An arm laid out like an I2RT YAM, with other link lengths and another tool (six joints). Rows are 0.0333 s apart.
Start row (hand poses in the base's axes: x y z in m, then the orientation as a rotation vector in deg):
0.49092 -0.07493 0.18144 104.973 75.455 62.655
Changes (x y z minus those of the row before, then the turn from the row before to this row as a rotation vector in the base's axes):
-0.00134 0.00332 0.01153 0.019 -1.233 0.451
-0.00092 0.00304 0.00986 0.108 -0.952 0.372
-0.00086 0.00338 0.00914 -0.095 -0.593 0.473
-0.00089 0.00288 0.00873 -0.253 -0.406 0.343
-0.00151 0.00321 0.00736 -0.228 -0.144 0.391
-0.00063 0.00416 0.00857 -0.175 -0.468 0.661
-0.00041 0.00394 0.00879 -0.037 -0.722 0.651
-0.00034 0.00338 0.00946 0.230 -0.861 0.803
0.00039 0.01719 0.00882 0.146 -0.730 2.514
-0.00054 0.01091 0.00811 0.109 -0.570 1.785
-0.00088 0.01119 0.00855 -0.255 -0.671 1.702
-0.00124 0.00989 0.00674 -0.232 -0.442 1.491
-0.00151 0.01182 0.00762 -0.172 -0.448 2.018
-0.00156 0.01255 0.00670 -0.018 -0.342 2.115
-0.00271 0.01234 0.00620 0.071 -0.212 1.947
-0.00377 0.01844 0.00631 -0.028 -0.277 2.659
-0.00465 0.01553 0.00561 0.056 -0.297 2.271
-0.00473 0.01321 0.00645 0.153 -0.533 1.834
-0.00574 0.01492 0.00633 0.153 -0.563 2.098
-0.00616 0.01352 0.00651 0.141 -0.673 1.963
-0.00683 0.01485 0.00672 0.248 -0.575 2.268
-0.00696 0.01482 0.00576 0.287 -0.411 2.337
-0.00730 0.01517 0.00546 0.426 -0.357 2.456
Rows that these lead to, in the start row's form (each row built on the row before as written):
0.48958 -0.07161 0.19297 103.818 75.212 63.865
0.48866 -0.06857 0.20283 102.977 75.012 64.883
0.48780 -0.06519 0.21197 102.221 75.191 65.506
0.48691 -0.06231 0.22070 101.559 75.398 65.782
0.48540 -0.05910 0.22806 101.098 75.796 65.908
0.48477 -0.05494 0.23663 100.288 76.260 66.464
0.48436 -0.05100 0.24542 99.373 76.510 67.315
0.48402 -0.04762 0.25488 98.455 76.727 68.574
0.48441 -0.03043 0.26370 96.735 78.767 70.610
0.48387 -0.01952 0.27181 95.441 80.171 72.086
0.48299 -0.00833 0.28036 93.833 81.570 73.247
0.48175 0.00156 0.28710 92.523 82.875 74.151
0.48024 0.01338 0.29472 90.943 84.658 75.398
0.47868 0.02593 0.30142 89.465 86.520 76.765
0.47597 0.03827 0.30762 88.217 88.247 78.036
0.47220 0.05671 0.31393 86.398 90.658 79.629
0.46755 0.07224 0.31954 84.788 92.630 81.086
0.46282 0.08545 0.32599 83.242 93.982 82.514
0.45708 0.10037 0.33232 81.469 95.552 84.089
0.45092 0.11389 0.33883 79.633 96.917 85.618
0.44409 0.12874 0.34555 77.709 98.551 87.365
0.43713 0.14356 0.35131 75.873 100.308 89.106
0.42983 0.15873 0.35677 74.025 102.112 91.026

